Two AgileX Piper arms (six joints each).
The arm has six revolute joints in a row. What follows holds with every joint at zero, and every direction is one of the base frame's. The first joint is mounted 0.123 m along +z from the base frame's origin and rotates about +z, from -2.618 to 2.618 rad. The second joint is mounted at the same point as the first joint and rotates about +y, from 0 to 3.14 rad. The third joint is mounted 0.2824 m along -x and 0.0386 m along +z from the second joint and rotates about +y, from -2.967 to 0 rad. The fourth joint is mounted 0.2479 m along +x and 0.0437 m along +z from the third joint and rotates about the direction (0.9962, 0, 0.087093), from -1.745 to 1.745 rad. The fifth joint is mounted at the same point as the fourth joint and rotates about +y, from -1.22 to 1.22 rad. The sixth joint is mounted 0.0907 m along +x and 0.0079 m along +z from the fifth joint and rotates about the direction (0.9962, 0, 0.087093), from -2.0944 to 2.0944 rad. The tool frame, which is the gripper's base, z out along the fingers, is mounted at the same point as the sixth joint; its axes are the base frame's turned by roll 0, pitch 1.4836 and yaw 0 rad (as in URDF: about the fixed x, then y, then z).
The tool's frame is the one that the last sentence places.
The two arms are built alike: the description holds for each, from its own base.
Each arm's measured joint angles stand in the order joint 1, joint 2, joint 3, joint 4, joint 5, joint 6.
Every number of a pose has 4 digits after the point. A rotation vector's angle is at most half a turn.
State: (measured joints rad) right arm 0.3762 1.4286 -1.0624 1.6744 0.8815 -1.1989; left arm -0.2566 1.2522 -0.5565 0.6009 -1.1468 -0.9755
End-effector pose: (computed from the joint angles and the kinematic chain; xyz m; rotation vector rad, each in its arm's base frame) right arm 0.2561 0.1763 0.3511 -0.5612 1.8000 1.3942; left arm 0.2167 -0.1054 0.3127 0.2487 1.2322 -1.1355
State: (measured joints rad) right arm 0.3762 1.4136 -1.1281 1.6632 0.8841 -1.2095; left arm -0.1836 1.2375 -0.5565 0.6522 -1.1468 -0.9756
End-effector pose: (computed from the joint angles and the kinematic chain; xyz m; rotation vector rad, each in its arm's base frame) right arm 0.2551 0.1761 0.3751 -0.6108 1.7156 1.3660; left arm 0.2191 -0.0919 0.3141 0.2618 1.2337 -1.0693
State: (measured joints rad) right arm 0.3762 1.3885 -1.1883 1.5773 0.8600 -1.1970; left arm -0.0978 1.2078 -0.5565 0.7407 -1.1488 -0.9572
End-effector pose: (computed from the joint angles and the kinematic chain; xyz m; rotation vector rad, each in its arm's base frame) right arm 0.2513 0.1735 0.3950 -0.6832 1.6736 1.2693; left arm 0.2172 -0.0776 0.3170 0.3221 1.2302 -0.9715
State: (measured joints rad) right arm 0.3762 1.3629 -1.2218 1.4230 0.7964 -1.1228; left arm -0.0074 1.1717 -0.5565 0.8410 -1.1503 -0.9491
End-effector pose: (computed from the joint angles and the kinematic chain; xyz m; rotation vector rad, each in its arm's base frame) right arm 0.2499 0.1679 0.4027 -0.7130 1.7127 1.1271; left arm 0.2131 -0.0635 0.3199 0.3863 1.2343 -0.8723
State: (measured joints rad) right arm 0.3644 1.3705 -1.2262 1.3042 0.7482 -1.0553; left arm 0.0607 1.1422 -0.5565 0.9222 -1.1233 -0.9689
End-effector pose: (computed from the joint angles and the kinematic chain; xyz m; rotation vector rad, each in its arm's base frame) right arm 0.2580 0.1624 0.3949 -0.6987 1.7868 1.0219; left arm 0.2104 -0.0527 0.3200 0.4131 1.2732 -0.7982
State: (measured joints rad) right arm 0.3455 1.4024 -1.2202 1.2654 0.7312 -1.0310; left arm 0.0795 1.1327 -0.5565 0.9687 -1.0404 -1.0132
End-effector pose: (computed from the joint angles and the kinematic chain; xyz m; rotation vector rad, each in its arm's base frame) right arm 0.2703 0.1589 0.3813 -0.6700 1.8498 0.9840; left arm 0.2129 -0.0480 0.3143 0.3872 1.3637 -0.7570
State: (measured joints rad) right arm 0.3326 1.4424 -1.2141 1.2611 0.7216 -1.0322; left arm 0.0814 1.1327 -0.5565 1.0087 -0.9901 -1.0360
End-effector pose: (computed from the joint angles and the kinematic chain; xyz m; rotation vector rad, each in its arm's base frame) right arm 0.2824 0.1582 0.3667 -0.6465 1.8984 0.9717; left arm 0.2145 -0.0471 0.3090 0.3880 1.4244 -0.7329
